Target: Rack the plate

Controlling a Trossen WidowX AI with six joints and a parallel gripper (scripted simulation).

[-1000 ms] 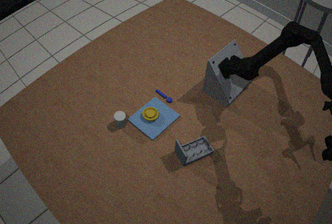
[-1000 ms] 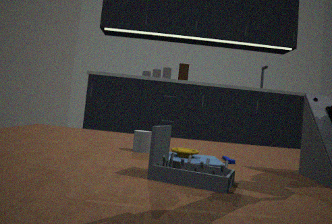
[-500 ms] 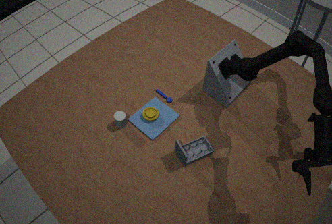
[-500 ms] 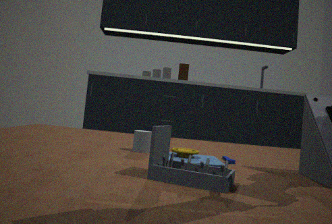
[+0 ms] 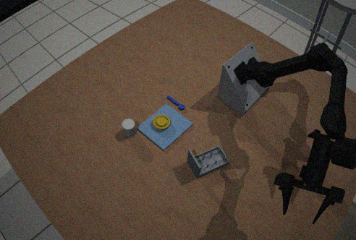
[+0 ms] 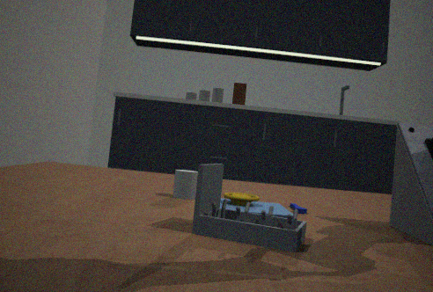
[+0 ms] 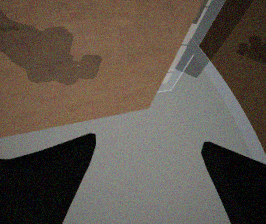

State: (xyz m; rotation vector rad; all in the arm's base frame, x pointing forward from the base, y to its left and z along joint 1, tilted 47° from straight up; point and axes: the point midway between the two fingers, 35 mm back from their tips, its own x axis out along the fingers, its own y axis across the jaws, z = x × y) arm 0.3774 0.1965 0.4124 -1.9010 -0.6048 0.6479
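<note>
My gripper tip is now 560 mm to the left of the yellow plate, 210 mm above it and 100 mm past it. Also, from my gripper tip: grey dish rack 340 mm to the right, 210 mm below, 90 mm behind; blue mat 550 mm to the right, 230 mm below, 110 mm behind; white cup 620 mm to the right, 210 mm below.
</note>
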